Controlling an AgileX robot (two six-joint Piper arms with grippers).
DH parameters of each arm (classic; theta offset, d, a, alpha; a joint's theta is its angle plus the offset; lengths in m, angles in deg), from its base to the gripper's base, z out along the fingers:
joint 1: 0 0.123 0 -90
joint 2: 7.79 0 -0.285 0
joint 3: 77.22 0 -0.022 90
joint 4: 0 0.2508 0 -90
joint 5: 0 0 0.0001 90
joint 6: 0 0.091 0 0
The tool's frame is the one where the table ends.
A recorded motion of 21 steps. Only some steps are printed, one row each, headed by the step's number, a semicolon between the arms.
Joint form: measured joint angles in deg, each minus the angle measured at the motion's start. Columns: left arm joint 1, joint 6, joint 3, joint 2, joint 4, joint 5; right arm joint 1, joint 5, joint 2, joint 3, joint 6, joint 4.
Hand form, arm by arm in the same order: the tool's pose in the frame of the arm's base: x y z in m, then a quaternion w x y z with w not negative. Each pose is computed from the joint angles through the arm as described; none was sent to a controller.
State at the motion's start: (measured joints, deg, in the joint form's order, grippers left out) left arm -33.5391 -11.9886 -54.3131 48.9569 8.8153 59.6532; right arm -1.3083 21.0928 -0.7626 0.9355 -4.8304 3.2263
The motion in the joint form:
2: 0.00 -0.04 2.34 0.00 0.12 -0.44; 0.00 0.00 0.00 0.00 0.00 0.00
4: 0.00 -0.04 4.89 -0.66 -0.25 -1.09; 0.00 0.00 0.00 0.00 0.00 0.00
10: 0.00 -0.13 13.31 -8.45 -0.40 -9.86; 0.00 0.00 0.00 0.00 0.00 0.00
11: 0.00 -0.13 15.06 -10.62 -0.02 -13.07; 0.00 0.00 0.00 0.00 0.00 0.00
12: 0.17 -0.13 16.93 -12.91 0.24 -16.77; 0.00 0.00 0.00 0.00 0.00 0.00
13: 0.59 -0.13 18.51 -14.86 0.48 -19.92; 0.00 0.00 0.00 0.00 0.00 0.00
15: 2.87 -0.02 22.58 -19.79 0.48 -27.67; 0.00 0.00 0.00 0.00 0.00 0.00
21: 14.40 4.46 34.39 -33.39 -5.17 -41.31; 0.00 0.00 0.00 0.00 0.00 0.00
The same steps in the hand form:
2: 0.1283 -0.0704 0.3480 0.33483 0.19060 0.92099 -0.05781; 0.0526 0.0006 0.1753 0.60007 -0.00965 0.79985 -0.00828
4: 0.1258 -0.0695 0.3368 0.32415 0.19227 0.92450 -0.05712; 0.0526 0.0006 0.1753 0.60007 -0.00965 0.79985 -0.00828
10: 0.1081 -0.0594 0.3188 0.38406 0.19231 0.89899 -0.08569; 0.0526 0.0006 0.1753 0.60007 -0.00965 0.79985 -0.00828
11: 0.1044 -0.0571 0.3175 0.41161 0.19262 0.88575 -0.09449; 0.0526 0.0006 0.1753 0.60007 -0.00965 0.79985 -0.00828
12: 0.1008 -0.0547 0.3164 0.44200 0.19122 0.87008 -0.10506; 0.0526 0.0006 0.1753 0.60007 -0.00965 0.79985 -0.00828
13: 0.0978 -0.0522 0.3154 0.46785 0.18796 0.85621 -0.11265; 0.0526 0.0006 0.1753 0.60007 -0.00965 0.79985 -0.00828
15: 0.0906 -0.0447 0.3120 0.52940 0.16993 0.82124 -0.12813; 0.0526 0.0006 0.1753 0.60007 -0.00965 0.79985 -0.00828
21: 0.0687 -0.0219 0.2842 0.63792 0.09324 0.75444 -0.12322; 0.0526 0.0006 0.1753 0.60007 -0.00965 0.79985 -0.00828

